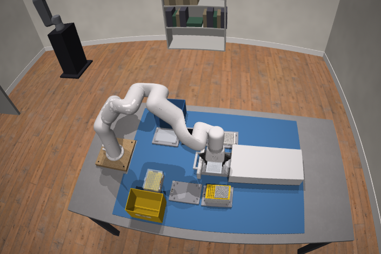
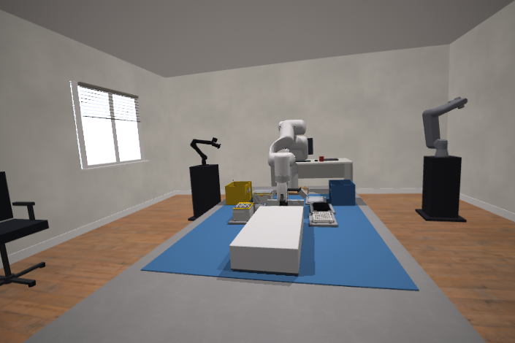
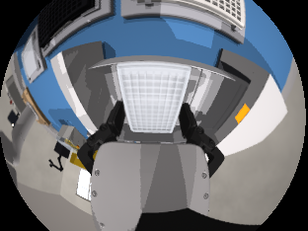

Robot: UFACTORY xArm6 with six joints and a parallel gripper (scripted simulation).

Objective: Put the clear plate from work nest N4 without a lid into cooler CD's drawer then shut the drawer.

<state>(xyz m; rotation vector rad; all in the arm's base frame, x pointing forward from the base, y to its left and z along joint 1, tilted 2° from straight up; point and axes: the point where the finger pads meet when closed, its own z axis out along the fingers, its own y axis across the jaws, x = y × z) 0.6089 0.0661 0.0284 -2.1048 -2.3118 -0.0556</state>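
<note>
Now: hand 1 cm above the clear plate. Also, from my hand: yellow tip box 20 cm to the right, 5 cm ahead, 2 cm above; then white well plate 19 cm to the left, 2 cm ahead, 1 cm below; then drawer 3 cm ahead, 1 cm below.
</note>
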